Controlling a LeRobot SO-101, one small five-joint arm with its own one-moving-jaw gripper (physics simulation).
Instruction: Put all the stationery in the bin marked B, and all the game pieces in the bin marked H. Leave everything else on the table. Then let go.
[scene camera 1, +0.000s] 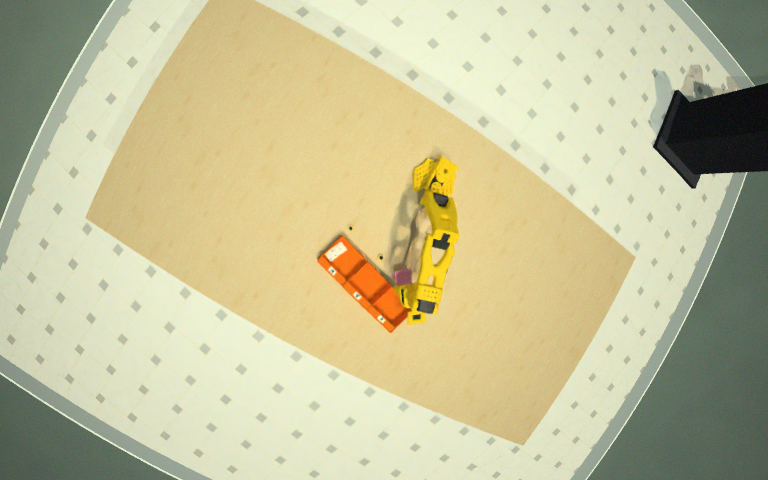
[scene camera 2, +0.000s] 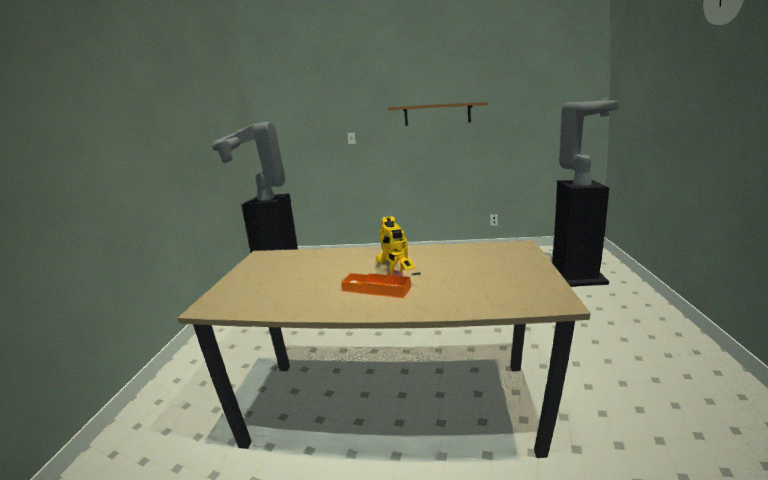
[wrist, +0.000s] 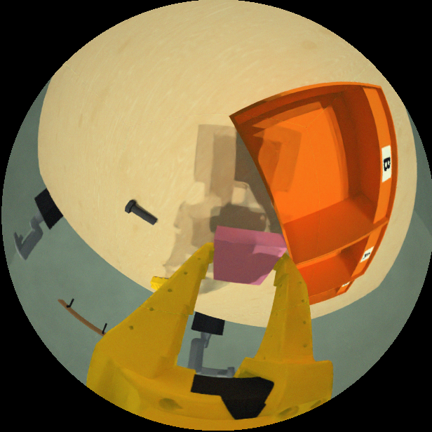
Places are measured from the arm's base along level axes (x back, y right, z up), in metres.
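Where they show: hand, its tool point: (scene camera 1: 412, 284) (scene camera 2: 400, 272); arm's base, origin of its link: (scene camera 1: 428, 187) (scene camera 2: 387, 261).
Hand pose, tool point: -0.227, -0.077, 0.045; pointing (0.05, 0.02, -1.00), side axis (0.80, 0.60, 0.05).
Observation:
Things, the pixels of their top centre, and the offset from my tool point, as dx, dy, dz. Level surfaces: height alone.
- pink block, centre of its top: (scene camera 1: 403, 281) (scene camera 2: 394, 272) -0.002, +0.023, +0.002
- orange three-part bin, centre of its top: (scene camera 1: 367, 286) (scene camera 2: 375, 278) -0.057, +0.093, +0.001
- white flat piece with small marks, centre of its top: (scene camera 1: 335, 251) -0.024, +0.196, -0.031
- dark bolt, centre of its top: (scene camera 2: 415, 272) +0.068, -0.056, -0.032
- table, height of its surface: dz -0.045
- farther off, centre of its top: (scene camera 1: 350, 228) +0.042, +0.194, -0.037
- nearer, centre of its top: (scene camera 1: 381, 257) +0.017, +0.092, -0.037
A pink block (scene camera 1: 402, 276) (scene camera 2: 394, 273) (wrist: 245, 257), like an eraser, is pressed between the two jaws of my gripper (scene camera 1: 402, 285) (wrist: 249, 252). It is held up beside the near long wall of the orange three-part bin (scene camera 1: 369, 307) (scene camera 2: 373, 287) (wrist: 380, 120), outside the walls as seen from above. The compartment marked B (wrist: 315, 175) is at the end nearest my gripper and shows no object in the wrist view. A white flat piece with small marks (scene camera 1: 336, 250) lies in the far end compartment. The other two labels are too small to read surely.
A dark bolt (scene camera 2: 416, 273) (wrist: 141, 212) lies on the table (scene camera 1: 237, 141) (scene camera 2: 481, 294) (wrist: 125, 100), left of the block in the wrist view. Two small yellowish round pieces with dark centres, one farther off (scene camera 1: 350, 228) and one nearer (scene camera 1: 380, 256), lie along the bin's near side.

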